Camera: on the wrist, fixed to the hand. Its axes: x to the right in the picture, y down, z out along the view.
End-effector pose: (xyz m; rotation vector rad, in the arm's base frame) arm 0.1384 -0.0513 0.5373 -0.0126 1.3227 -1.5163
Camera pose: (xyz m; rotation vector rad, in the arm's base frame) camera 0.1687 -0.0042 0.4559 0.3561 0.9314 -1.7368
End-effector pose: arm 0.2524 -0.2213 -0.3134 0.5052 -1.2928 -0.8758
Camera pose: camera 0.3206 -0.1780 -0.2565 0.8335 -1.5003 -0.4886
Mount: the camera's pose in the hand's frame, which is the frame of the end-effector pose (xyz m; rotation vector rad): 0.0025 0.0874 -0.0460 0.4833 0.0190 0.0759
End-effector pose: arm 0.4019 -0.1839 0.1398 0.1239 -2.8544 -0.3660
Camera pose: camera 0.4073 -0.1108 0.2060 0.1069 -2.8581 0.3432
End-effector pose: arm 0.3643 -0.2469 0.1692 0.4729 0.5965 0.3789
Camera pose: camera 0.3204 -0.1591 0.1805 0.9577 0.6915 0.3098
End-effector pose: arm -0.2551 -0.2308 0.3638 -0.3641 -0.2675 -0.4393
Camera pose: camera -0.2050 -0.1763 0.2984 0.1026 -0.3301 -0.2906
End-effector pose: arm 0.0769 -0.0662 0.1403 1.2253 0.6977 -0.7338
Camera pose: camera 0.1453 -0.0060 0.1785 1.6900 0.4979 -0.8568
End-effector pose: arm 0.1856 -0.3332 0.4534 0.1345 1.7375 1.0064
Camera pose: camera 0.1141 -0.3018 0.5140 0.5025 1.9777 0.6238
